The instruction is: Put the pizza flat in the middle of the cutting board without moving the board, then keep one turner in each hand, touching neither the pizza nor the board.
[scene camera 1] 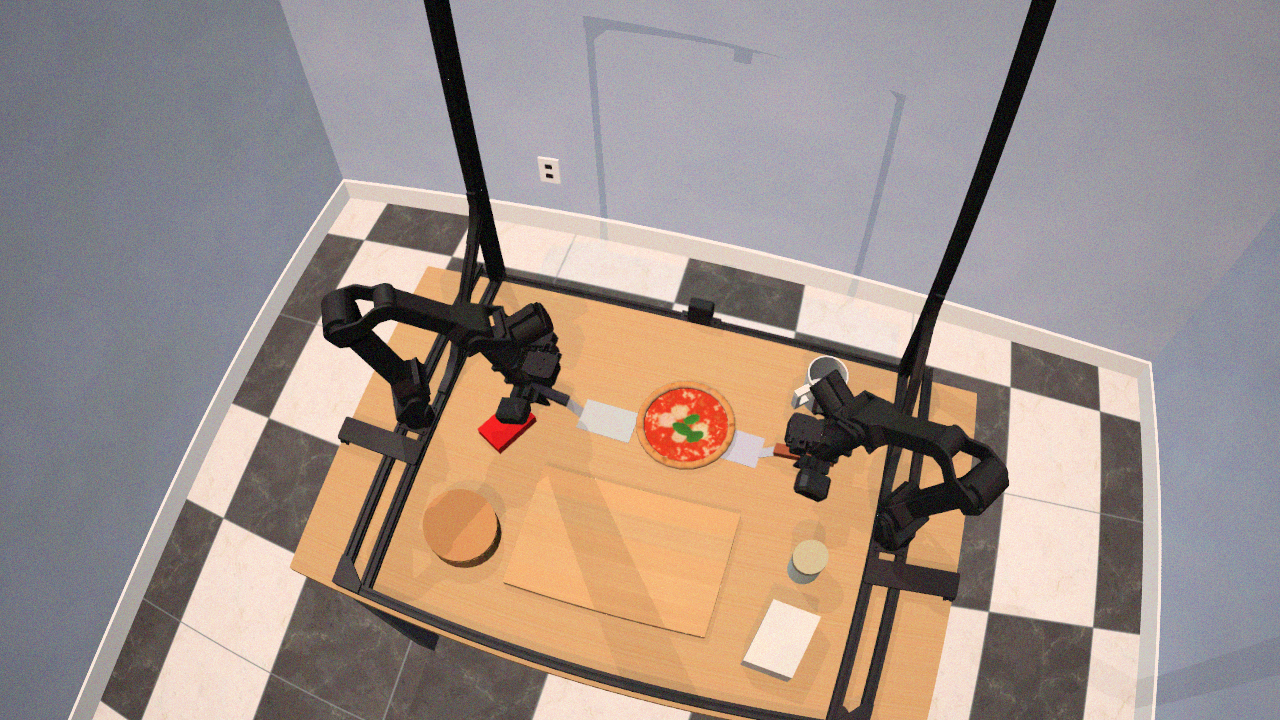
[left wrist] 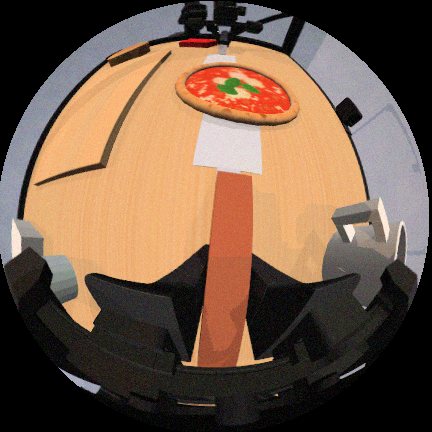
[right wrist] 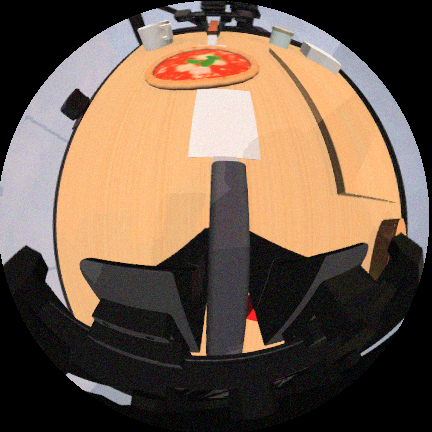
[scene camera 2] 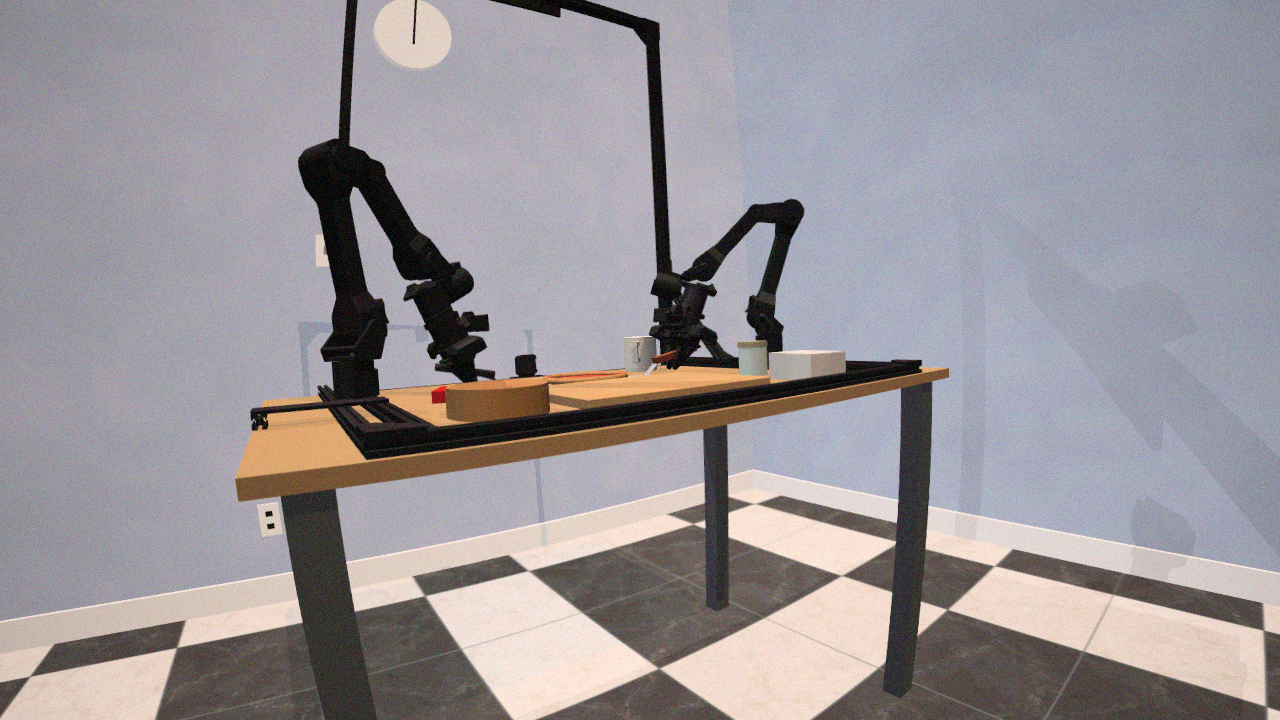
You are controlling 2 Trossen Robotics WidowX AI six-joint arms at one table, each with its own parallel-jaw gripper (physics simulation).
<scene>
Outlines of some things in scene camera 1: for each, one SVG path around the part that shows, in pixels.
The left gripper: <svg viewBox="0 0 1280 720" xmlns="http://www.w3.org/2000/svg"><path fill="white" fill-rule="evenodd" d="M814 399L812 413L814 415L820 414L824 416L824 419L818 420L813 416L798 412L794 413L787 423L784 441L786 446L789 447L791 454L800 456L800 459L793 464L793 467L800 469L796 475L793 487L795 493L820 502L828 496L831 479L826 475L829 474L830 462L833 464L838 463L839 456L841 455L850 457L852 450L843 451L836 446L832 438L832 427L835 421L832 417L829 419L826 417L820 405Z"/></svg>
The right gripper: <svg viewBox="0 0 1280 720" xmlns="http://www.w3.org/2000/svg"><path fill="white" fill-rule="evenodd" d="M553 331L524 348L520 348L517 345L517 353L509 364L503 367L492 365L491 369L494 372L500 372L505 377L504 382L506 384L513 385L510 397L501 398L495 414L496 419L501 424L524 425L531 412L530 403L538 403L544 406L551 405L540 393L541 388L533 388L531 383L552 388L561 370L559 361L562 354L559 353L559 348L556 346L559 338Z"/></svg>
A pizza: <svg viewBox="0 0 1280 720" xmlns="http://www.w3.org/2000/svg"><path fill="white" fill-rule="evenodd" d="M678 381L656 389L646 398L636 418L636 432L645 452L655 461L670 468L693 470L717 461L728 450L736 430L735 416L728 401L717 390L698 382Z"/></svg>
A brown-handled turner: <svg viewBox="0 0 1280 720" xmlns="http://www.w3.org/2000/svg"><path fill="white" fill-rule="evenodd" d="M720 457L752 468L756 468L758 459L763 457L776 456L797 461L800 459L799 455L789 452L789 447L786 444L776 443L774 447L762 448L765 438L735 430L731 445Z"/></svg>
A black-handled turner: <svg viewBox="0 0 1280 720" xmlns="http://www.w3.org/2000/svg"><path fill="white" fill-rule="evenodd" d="M531 383L533 388L541 388L540 393L546 399L565 406L580 417L576 428L629 443L636 425L638 413L590 399L587 400L583 408L567 394L544 385Z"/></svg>
</scene>
